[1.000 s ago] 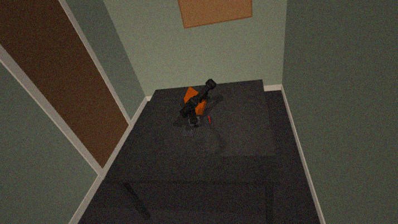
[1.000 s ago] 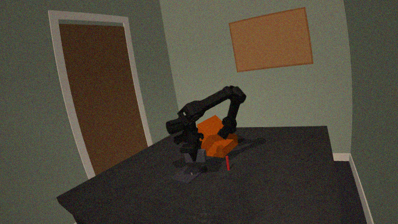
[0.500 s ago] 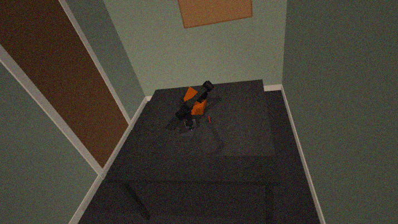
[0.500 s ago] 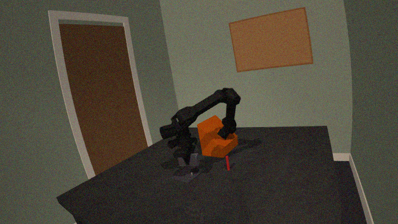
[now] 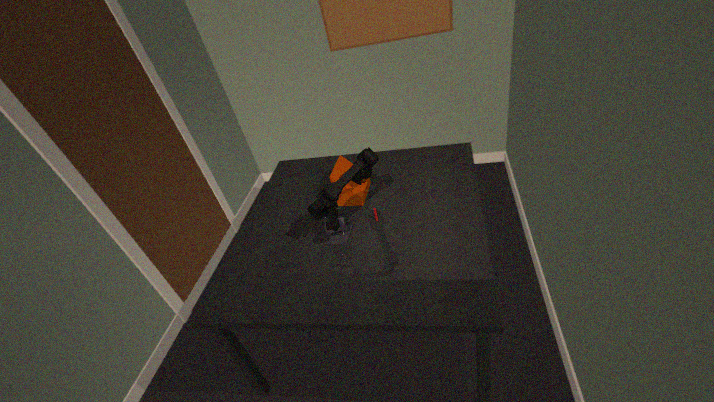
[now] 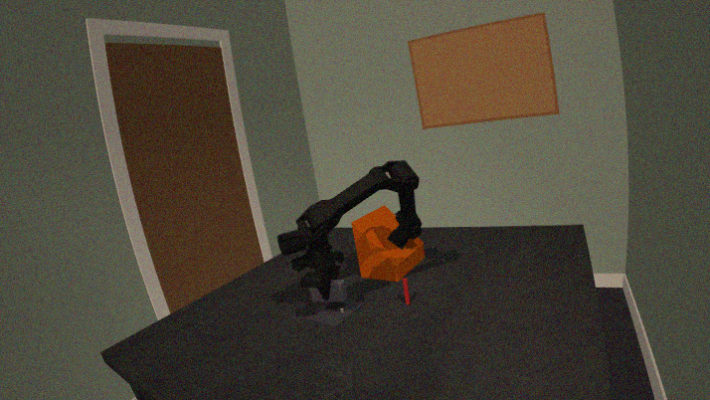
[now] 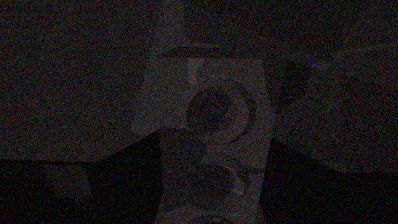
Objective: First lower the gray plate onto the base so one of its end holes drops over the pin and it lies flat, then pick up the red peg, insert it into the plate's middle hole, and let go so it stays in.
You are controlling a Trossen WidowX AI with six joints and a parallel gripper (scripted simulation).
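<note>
Now: the dark base 10 mm behind my gripper tip, 10 mm to the left of it and 60 mm below it. The rest, counted from my gripper tip: gray plate: 30 mm above; red peg: 100 mm behind, 200 mm to the left, 20 mm below.
</note>
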